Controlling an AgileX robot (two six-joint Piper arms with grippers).
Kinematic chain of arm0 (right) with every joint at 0, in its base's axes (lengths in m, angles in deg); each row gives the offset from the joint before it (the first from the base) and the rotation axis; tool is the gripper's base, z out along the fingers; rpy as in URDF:
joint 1: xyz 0 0 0.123 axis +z
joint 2: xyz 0 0 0 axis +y
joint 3: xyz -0.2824 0 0.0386 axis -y
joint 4: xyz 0.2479 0 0.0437 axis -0.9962 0 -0.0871
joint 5: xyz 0 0 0 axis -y
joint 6: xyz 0.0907 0 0.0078 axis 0.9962 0 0.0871
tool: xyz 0 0 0 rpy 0 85 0
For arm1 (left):
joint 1: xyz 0 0 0.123 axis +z
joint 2: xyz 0 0 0 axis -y
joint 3: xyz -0.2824 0 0.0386 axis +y
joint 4: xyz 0.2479 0 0.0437 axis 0.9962 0 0.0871
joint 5: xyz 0 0 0 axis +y
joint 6: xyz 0.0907 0 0.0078 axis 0.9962 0 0.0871
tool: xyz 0 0 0 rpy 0 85 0
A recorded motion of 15 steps. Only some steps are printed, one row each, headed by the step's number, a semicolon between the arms.
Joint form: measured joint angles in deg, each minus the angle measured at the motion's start. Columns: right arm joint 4, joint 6, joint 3, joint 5, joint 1, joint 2; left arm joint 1, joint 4, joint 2, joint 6, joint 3, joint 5.
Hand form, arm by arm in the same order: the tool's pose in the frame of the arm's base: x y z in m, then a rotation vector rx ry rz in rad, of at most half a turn. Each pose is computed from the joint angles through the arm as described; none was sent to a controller.
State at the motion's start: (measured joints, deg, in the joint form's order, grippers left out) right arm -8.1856 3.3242 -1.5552 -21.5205 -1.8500 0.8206; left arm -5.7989 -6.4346 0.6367 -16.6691 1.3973 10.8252
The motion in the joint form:
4: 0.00 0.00 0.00 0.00 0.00 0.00; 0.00 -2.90 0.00 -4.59 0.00 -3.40
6: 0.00 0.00 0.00 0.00 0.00 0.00; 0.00 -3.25 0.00 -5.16 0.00 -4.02
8: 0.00 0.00 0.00 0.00 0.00 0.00; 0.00 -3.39 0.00 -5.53 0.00 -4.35
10: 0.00 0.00 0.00 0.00 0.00 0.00; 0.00 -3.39 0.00 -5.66 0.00 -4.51
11: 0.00 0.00 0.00 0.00 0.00 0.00; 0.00 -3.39 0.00 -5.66 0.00 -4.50
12: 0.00 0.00 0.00 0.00 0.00 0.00; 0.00 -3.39 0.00 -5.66 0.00 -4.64
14: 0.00 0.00 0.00 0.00 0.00 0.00; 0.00 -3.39 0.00 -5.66 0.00 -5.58
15: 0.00 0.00 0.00 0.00 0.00 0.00; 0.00 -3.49 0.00 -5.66 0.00 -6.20
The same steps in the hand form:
4: 0.0539 0.0030 0.1698 0.1763 1.8915 0.1575; 0.0560 -0.0076 0.1938 -0.3368 1.6136 -0.5031
6: 0.0539 0.0030 0.1698 0.1763 1.8915 0.1575; 0.0561 -0.0075 0.1948 -0.3484 1.6011 -0.5166
8: 0.0539 0.0030 0.1698 0.1763 1.8915 0.1575; 0.0561 -0.0075 0.1953 -0.3550 1.5944 -0.5240
10: 0.0539 0.0030 0.1698 0.1763 1.8915 0.1575; 0.0561 -0.0074 0.1956 -0.3566 1.5913 -0.5259
11: 0.0539 0.0030 0.1698 0.1763 1.8915 0.1575; 0.0561 -0.0074 0.1956 -0.3566 1.5915 -0.5259
12: 0.0539 0.0030 0.1698 0.1763 1.8915 0.1575; 0.0562 -0.0074 0.1958 -0.3564 1.5890 -0.5261
14: 0.0539 0.0030 0.1698 0.1763 1.8915 0.1575; 0.0562 -0.0072 0.1973 -0.3549 1.5725 -0.5271
15: 0.0539 0.0030 0.1698 0.1763 1.8915 0.1575; 0.0563 -0.0070 0.1982 -0.3552 1.5613 -0.5292

